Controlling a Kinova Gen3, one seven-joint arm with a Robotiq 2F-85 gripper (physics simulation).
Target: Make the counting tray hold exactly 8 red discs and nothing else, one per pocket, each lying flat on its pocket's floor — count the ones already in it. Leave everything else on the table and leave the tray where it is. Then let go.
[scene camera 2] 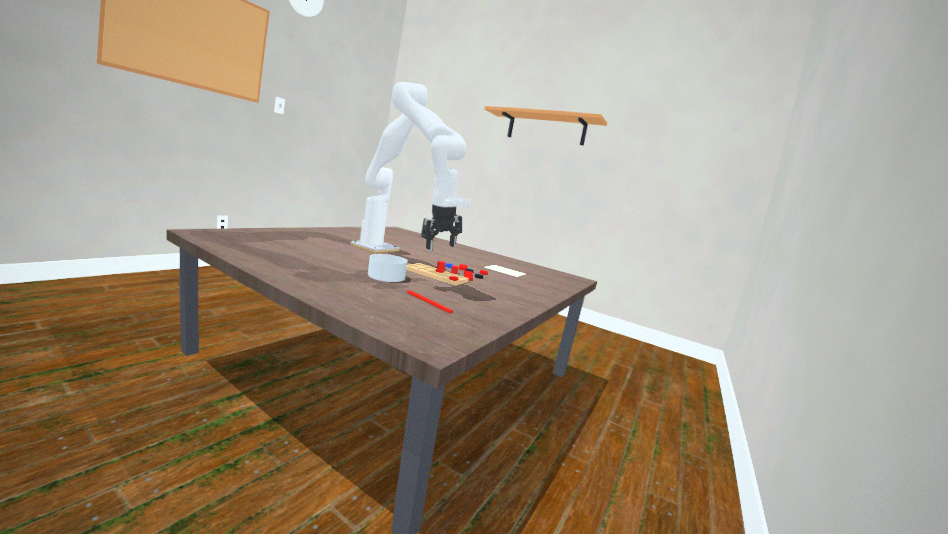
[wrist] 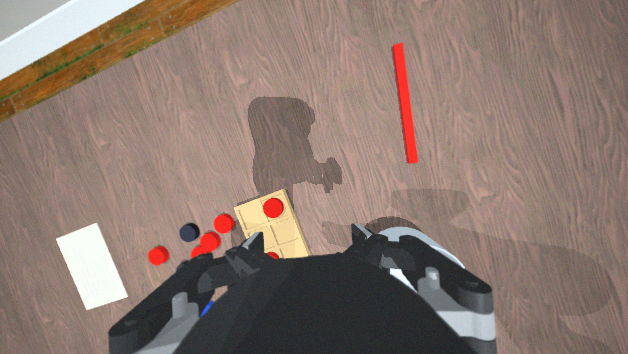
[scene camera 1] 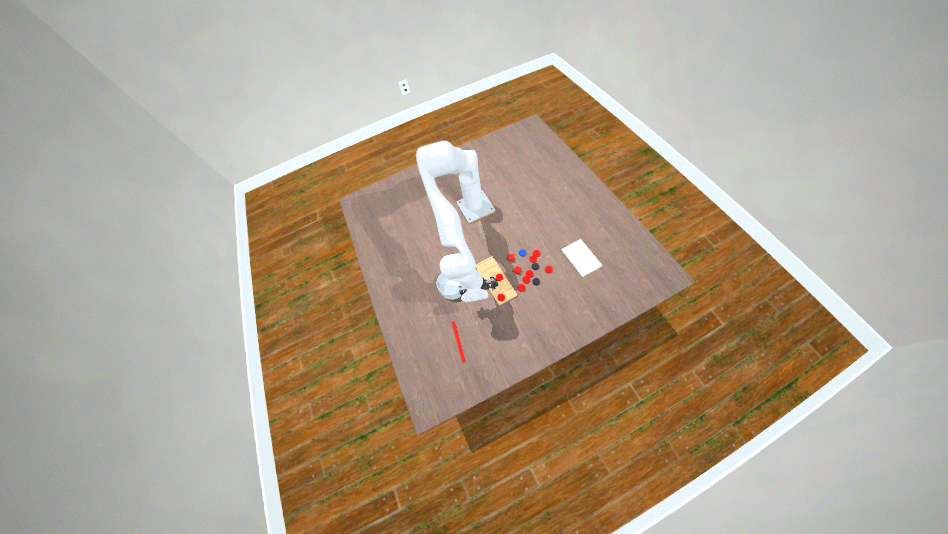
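The wooden counting tray [scene camera 1: 488, 267] [scene camera 2: 423, 268] [wrist: 289, 231] lies on the table. One red disc [scene camera 1: 500, 297] [scene camera 2: 453, 277] [wrist: 273, 207] sits in a pocket at its end. Another red disc [scene camera 1: 499, 277] is farther along the tray, mostly hidden in the wrist view. Part of the tray is covered by the gripper, so its full count cannot be told. Several loose red discs lie beside the tray, among them one disc [scene camera 1: 521, 287] [wrist: 224, 223] near its edge and one disc [scene camera 1: 548, 269] [wrist: 158, 255] farther out. My gripper [scene camera 1: 492, 283] [scene camera 2: 441, 246] [wrist: 308, 237] is open and empty, above the tray.
Two black discs, one [scene camera 1: 536, 281] [wrist: 189, 232] nearer the tray's end, a blue disc [scene camera 1: 522, 252] and small red blocks [scene camera 1: 510, 257] [scene camera 1: 517, 269] lie among the red discs. A pale bowl [scene camera 2: 387, 268], a red bar [scene camera 1: 458, 341] [scene camera 2: 429, 301] [wrist: 405, 105] and a white sheet [scene camera 1: 581, 257] [wrist: 92, 267] lie around.
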